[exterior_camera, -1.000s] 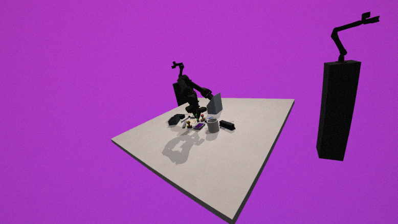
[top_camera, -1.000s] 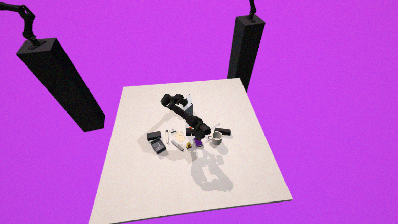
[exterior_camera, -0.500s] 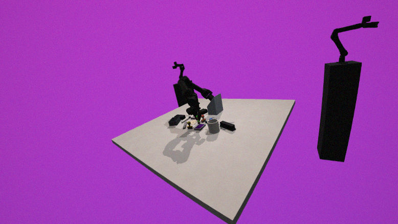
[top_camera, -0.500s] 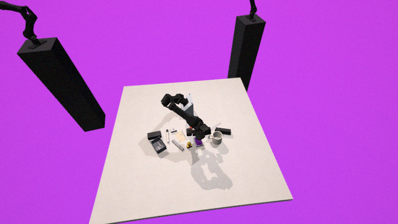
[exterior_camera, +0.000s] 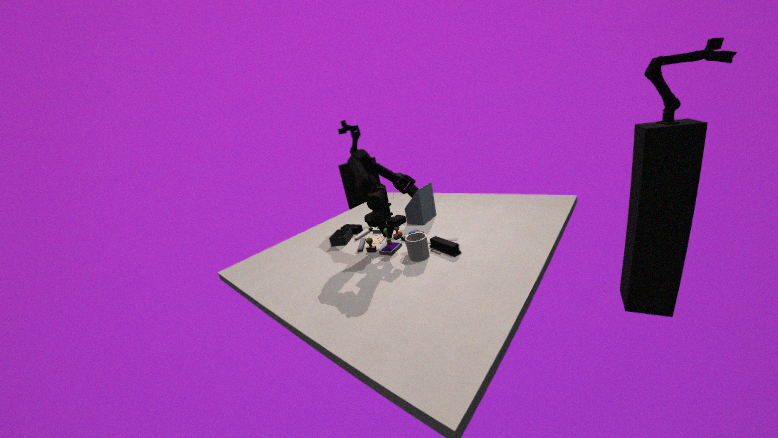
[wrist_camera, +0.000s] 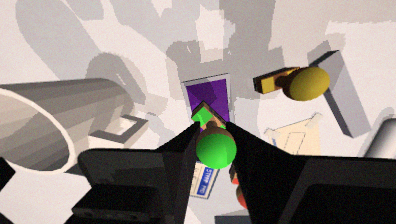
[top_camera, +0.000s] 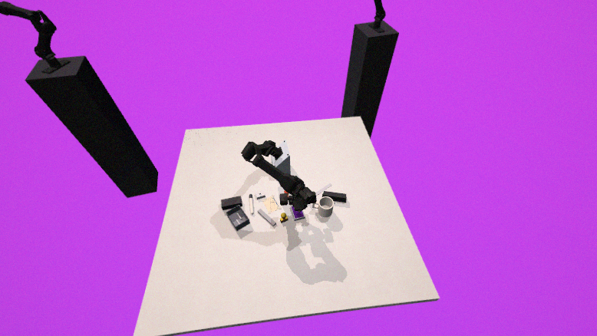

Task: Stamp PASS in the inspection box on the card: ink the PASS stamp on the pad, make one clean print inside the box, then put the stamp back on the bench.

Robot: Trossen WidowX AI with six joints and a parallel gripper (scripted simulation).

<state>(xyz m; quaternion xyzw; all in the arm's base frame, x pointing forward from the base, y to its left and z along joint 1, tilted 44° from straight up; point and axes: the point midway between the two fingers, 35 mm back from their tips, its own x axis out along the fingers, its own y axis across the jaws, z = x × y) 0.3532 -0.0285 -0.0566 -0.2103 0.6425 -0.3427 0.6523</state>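
Now: the purple ink pad 60 mm below my gripper tip. Also, from my gripper tip: blue-knobbed stamp (70 mm behind, 80 mm to the left, 40 mm below); green-knobbed stamp (right at my gripper tip); yellow-knobbed stamp (20 mm ahead, 80 mm to the right, 40 mm below).
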